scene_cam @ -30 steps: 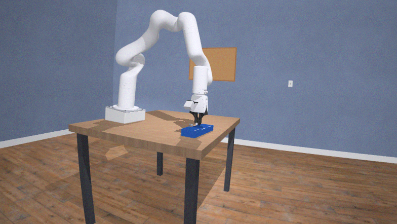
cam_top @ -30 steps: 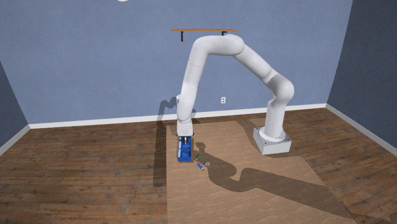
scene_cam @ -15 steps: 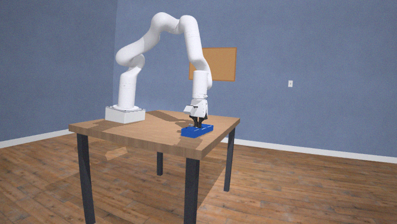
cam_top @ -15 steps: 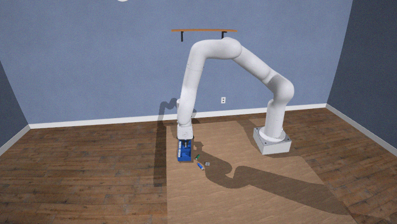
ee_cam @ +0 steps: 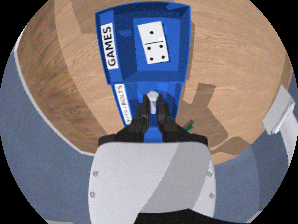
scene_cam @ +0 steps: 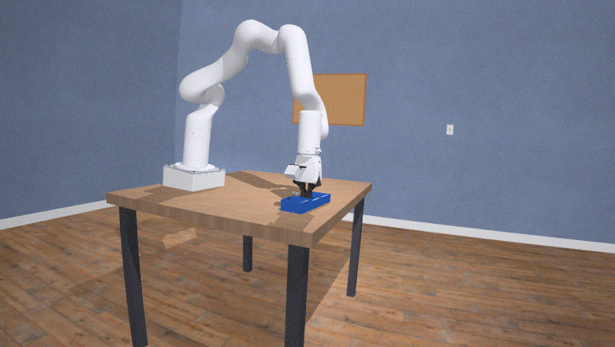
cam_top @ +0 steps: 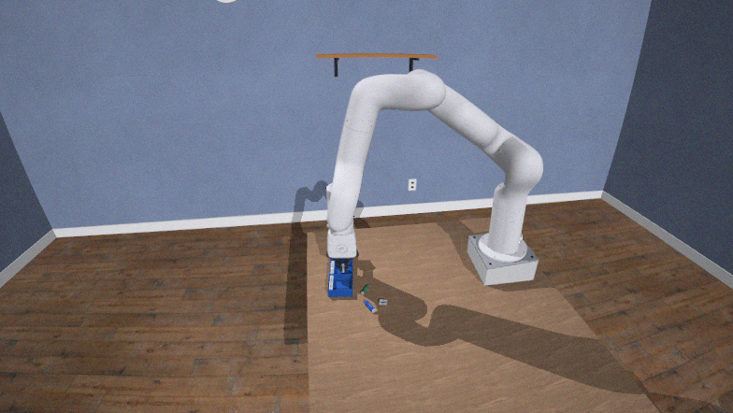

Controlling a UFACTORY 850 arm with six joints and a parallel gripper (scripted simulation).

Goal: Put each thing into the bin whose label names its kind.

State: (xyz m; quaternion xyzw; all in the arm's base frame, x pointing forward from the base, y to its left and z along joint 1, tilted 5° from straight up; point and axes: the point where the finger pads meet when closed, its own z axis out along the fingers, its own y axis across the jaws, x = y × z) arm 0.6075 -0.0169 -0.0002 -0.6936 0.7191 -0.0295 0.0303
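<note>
Now: the joined blue bins 10 mm ahead of my hand and 20 mm below it. The rest, counted from my hand: white bolt 10 mm to the right, 20 mm below; white domino-like tile 10 mm behind, 80 mm to the right, 30 mm below; green cylinder 70 mm behind, 100 mm to the left, 30 mm below.
</note>
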